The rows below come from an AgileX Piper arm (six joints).
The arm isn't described. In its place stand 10 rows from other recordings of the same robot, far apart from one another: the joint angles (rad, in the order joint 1, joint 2, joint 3, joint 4, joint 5, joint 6), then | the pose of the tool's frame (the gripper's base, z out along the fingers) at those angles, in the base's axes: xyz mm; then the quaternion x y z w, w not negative.
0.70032, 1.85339, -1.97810, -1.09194, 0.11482, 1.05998 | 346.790 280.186 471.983 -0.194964 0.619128 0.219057 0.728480
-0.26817, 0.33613, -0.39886, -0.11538, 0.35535, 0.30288 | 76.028 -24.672 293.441 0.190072 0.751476 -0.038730 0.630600
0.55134, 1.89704, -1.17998, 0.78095, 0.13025, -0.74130 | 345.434 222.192 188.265 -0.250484 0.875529 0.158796 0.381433
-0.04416, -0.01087, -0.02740, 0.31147, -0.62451, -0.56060 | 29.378 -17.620 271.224 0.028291 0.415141 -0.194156 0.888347
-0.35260, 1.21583, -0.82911, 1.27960, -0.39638, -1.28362 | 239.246 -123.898 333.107 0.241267 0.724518 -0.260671 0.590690
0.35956, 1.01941, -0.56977, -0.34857, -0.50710, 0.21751 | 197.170 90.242 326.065 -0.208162 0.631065 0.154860 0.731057
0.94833, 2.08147, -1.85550, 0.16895, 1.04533, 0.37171 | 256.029 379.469 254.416 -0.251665 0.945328 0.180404 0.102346
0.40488, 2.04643, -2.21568, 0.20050, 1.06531, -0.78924 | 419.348 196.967 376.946 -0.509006 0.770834 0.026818 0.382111
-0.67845, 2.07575, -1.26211, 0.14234, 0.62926, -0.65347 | 310.150 -240.253 112.861 0.065047 0.990970 -0.028579 0.113712
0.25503, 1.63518, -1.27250, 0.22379, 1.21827, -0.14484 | 296.706 96.940 266.601 -0.163416 0.980077 0.108149 0.032368
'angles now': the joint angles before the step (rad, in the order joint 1, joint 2, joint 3, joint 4, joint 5, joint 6). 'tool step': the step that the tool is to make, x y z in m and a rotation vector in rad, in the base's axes. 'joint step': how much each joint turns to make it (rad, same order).
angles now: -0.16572 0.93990 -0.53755 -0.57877 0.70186 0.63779
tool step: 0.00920 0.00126 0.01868 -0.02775 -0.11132 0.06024
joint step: 0.00000 -0.01292 -0.04310 -0.00777 -0.07911 -0.02272
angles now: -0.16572 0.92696 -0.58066 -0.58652 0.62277 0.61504
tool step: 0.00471 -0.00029 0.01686 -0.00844 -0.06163 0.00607
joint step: 0.00004 -0.00479 -0.05029 0.00228 -0.00939 -0.00229
